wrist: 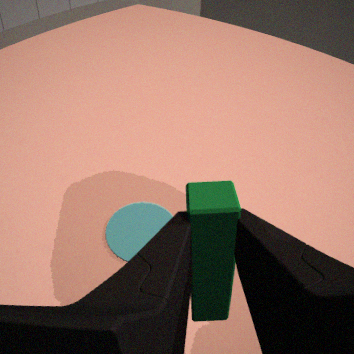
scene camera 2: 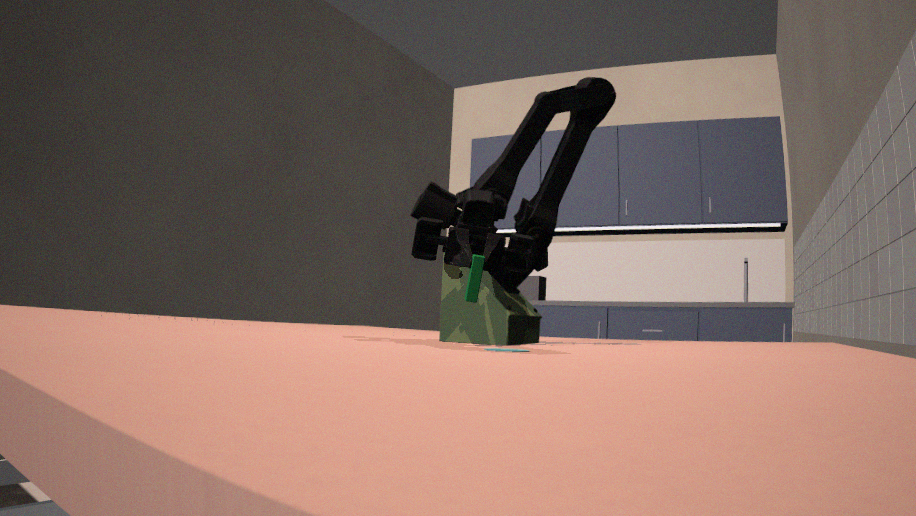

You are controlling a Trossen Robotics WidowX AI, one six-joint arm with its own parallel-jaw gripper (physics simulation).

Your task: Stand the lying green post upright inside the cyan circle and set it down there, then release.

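Frame: origin at the arm's base, x right, y up, z back, level; metres.
Seen in the pictures: gripper, fingertip midpoint: (wrist: 210, 221) (scene camera 2: 477, 265); arm's base, origin of the base link: (scene camera 2: 501, 280).
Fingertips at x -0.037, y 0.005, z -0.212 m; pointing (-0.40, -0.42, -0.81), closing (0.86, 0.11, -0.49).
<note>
Pixels of each thing's top centre, then the offset from my fingertips to it. "spot": a spot on its surface instead. Level surfaces: height alone.
- green post, middle of its top: (wrist: 227, 208) (scene camera 2: 475, 254) dz +0.005, dx +0.005, dy +0.016 m
- cyan circle, surface spot: (wrist: 137, 230) (scene camera 2: 509, 349) spot: dz -0.041, dx -0.066, dy -0.114 m
- pink table top, its level: dy -0.115 m
The green post (scene camera 2: 474, 279) (wrist: 214, 265) is held near its upper end, raised above the table. In the scene view it is close to upright with a slight tilt. My gripper (scene camera 2: 476, 251) (wrist: 210, 221) is shut on the post, one finger on each side of it. The cyan circle (scene camera 2: 507, 350) (wrist: 137, 230) lies flat on the table, seen very thin in the scene view, lower and a little to the right of the post. In the wrist view it is left of the post, and the left finger hides its lower right part.
The pink table top (scene camera 2: 576, 429) (wrist: 150, 110) extends around the circle. A green patterned block (scene camera 2: 474, 323) stands at the arm's base, behind the post in the scene view. Shadow falls around the circle. Blue cabinets (scene camera 2: 660, 173) are on the far wall.
</note>
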